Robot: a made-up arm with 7 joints.
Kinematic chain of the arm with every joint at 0, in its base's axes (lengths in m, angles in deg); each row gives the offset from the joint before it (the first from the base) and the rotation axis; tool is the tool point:
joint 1: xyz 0 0 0 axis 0 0.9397 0.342
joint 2: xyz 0 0 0 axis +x
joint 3: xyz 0 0 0 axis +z
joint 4: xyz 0.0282 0 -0.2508 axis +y
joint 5: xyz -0.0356 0 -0.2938 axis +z
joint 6: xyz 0 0 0 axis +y
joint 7: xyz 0 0 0 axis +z
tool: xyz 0 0 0
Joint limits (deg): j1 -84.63..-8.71 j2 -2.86..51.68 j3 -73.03..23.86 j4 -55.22..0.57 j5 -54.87..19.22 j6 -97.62..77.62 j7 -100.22..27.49
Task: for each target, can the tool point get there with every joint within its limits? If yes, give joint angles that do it. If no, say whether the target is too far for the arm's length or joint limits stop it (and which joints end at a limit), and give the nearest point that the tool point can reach.
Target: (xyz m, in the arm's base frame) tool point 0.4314 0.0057 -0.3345
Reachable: yes | joints -41.28 7.38 3.79 -24.13 -37.01 34.06 -10.36
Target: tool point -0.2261 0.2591 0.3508
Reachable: no: joint limits stop it (at a limit: joint 1, joint 2, joint 3, joint 4) | nearest point 0.3479 0.2344 0.2941 | short by 0.577 m
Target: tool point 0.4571 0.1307 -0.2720
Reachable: yes | joints -51.58 31.07 -57.07 -18.91 -44.83 -50.41 -72.84
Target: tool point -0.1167 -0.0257 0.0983
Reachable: no: joint limits stop it (at a limit: joint 1, joint 2, joint 3, joint 4) | nearest point 0.3479 0.2344 0.2941 | short by 0.567 m
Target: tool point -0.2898 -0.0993 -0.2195
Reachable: no: joint limits stop it (at a limit: joint 1, joint 2, joint 4) | nearest point 0.0661 -0.0319 -0.5394 | short by 0.483 m
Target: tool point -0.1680 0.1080 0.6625
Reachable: no: too far | nearest point 0.3479 0.2344 0.2941 | short by 0.646 m
